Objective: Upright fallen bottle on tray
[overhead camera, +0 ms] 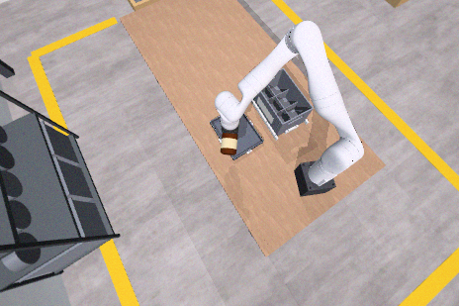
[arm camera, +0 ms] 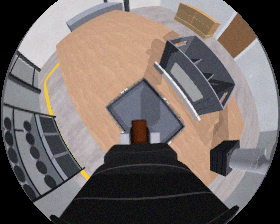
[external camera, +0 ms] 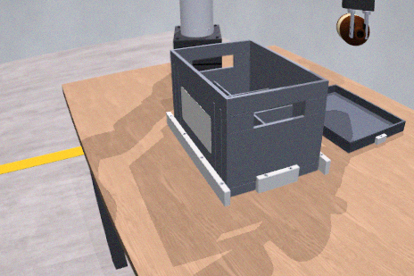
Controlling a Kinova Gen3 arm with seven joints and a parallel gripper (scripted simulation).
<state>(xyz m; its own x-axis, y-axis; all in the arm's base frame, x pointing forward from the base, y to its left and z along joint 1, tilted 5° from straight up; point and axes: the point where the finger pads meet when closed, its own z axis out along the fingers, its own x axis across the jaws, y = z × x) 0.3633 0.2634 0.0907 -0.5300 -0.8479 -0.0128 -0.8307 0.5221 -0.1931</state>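
My gripper is now 4 cm past the brown bottle, 3 cm to the right of it and 1 cm above it. The rest, counted from my hand: dark grey tray (2 cm ahead, 5 cm to the right, 19 cm below); dark grey crate (4 cm ahead, 32 cm to the right, 12 cm below).
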